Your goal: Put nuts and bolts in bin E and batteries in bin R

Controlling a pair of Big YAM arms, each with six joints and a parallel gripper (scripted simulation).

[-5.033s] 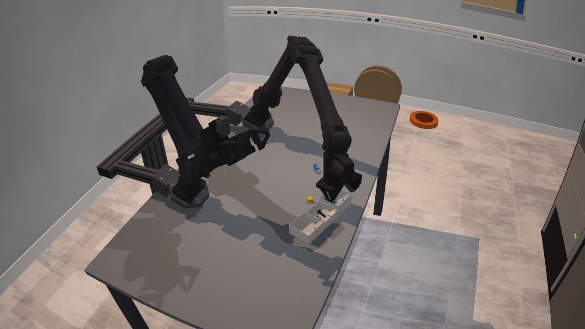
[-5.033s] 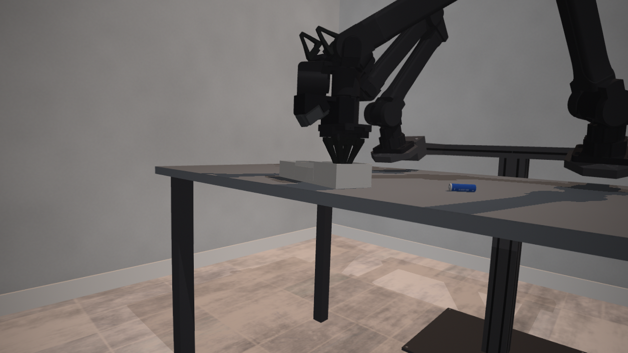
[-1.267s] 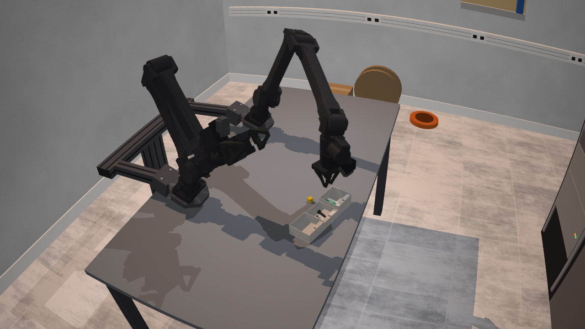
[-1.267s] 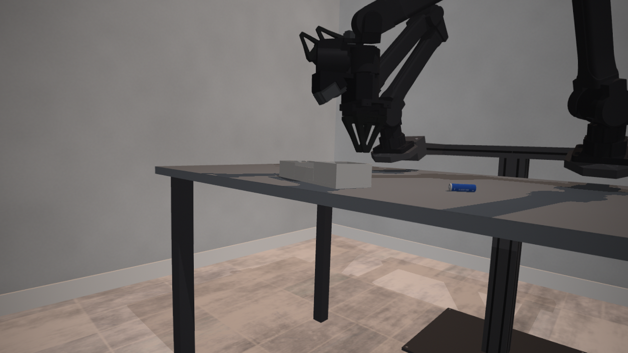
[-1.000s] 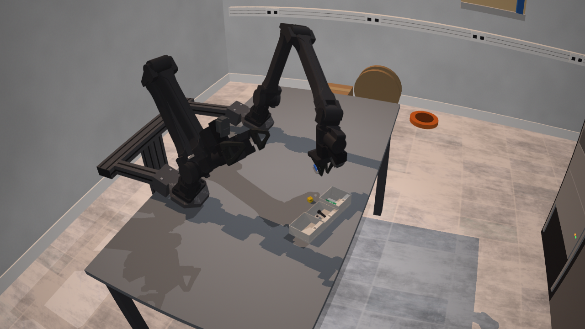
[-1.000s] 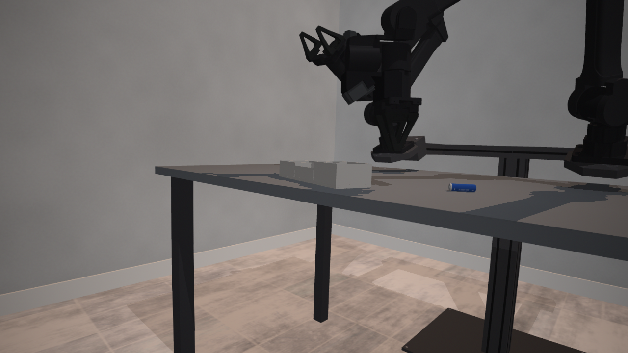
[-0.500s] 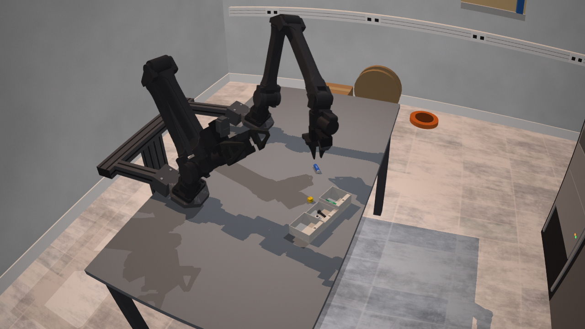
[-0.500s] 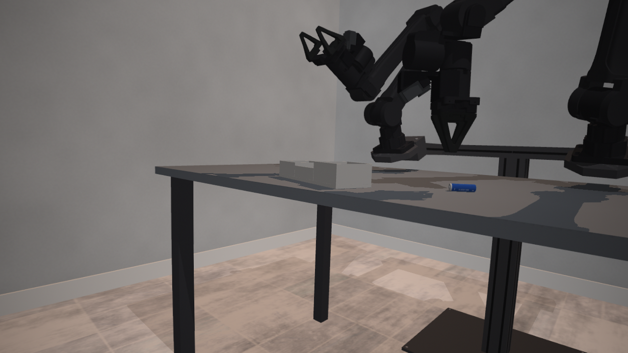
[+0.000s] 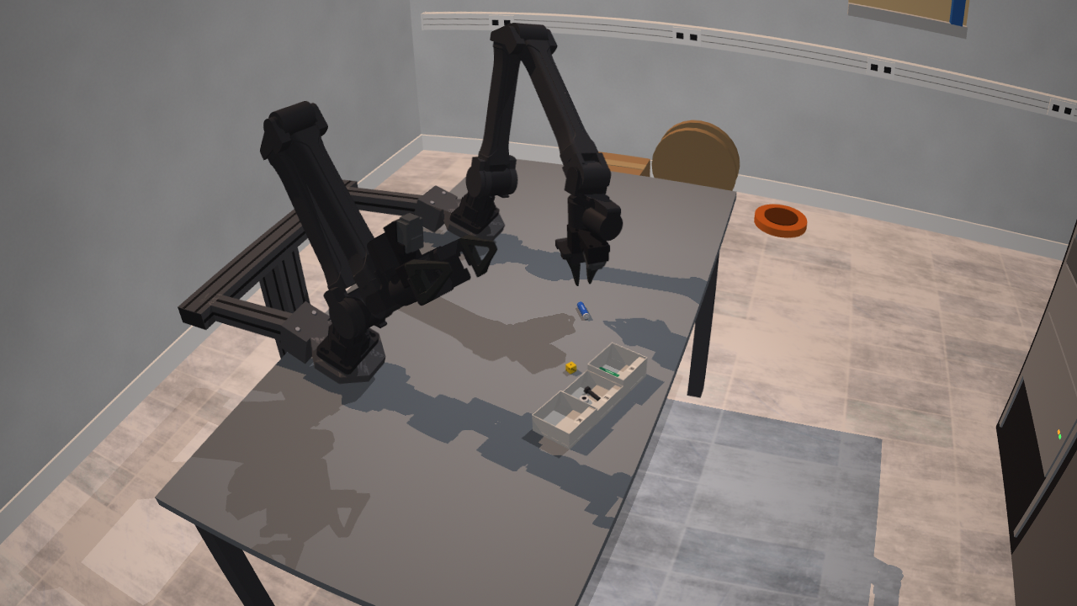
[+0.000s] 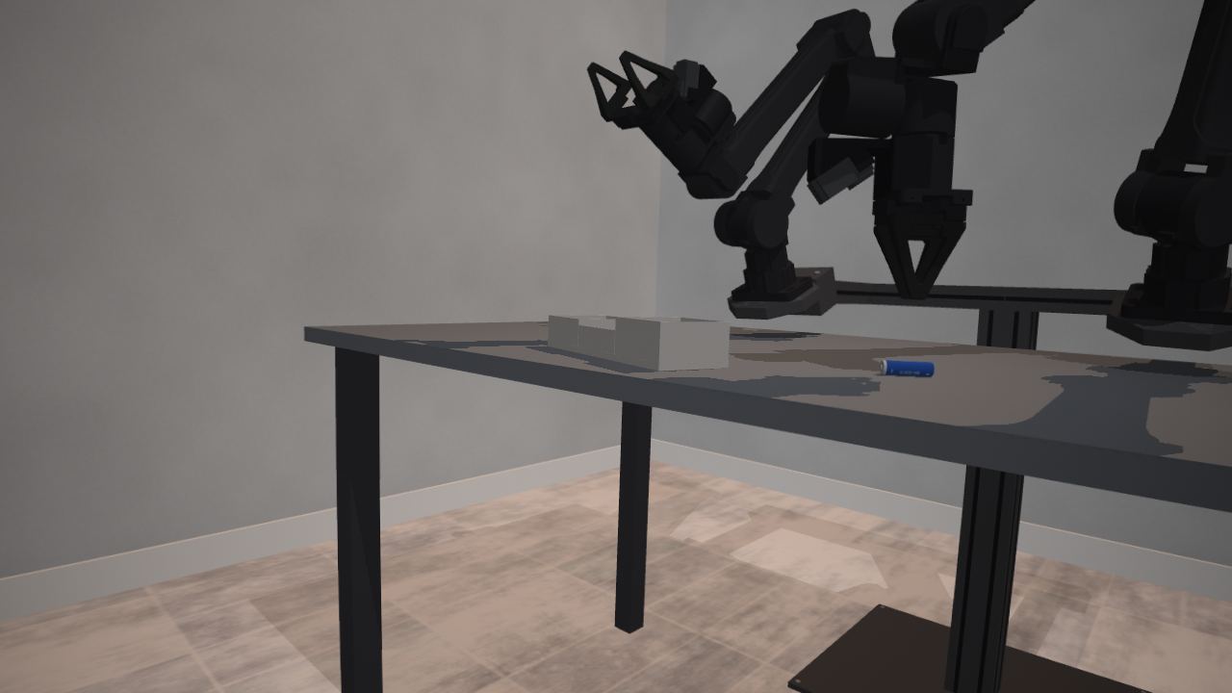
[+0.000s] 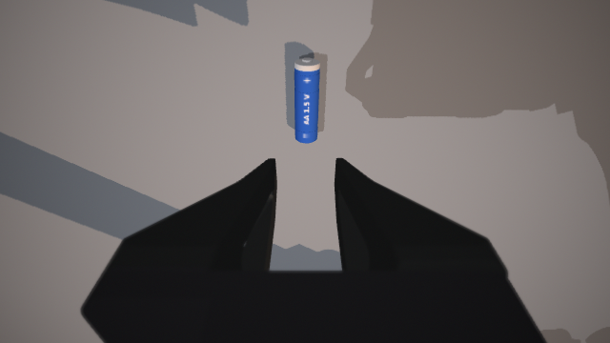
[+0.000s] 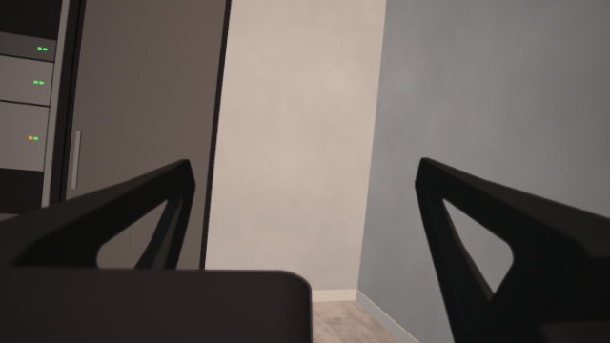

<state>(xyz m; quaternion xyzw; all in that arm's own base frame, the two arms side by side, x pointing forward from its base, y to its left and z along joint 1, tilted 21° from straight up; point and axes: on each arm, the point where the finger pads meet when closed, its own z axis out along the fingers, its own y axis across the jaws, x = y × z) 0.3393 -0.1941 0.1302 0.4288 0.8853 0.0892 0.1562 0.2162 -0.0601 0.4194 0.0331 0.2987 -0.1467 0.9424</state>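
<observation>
My left gripper is now 8 cm above the blue battery. From my left hand the other things lie so: green battery (20 cm to the right, 13 cm ahead, 7 cm below); then yellow die (20 cm to the right, 8 cm below, 5 cm ahead); then black bolt (26 cm to the right, 11 cm ahead, 7 cm below).
</observation>
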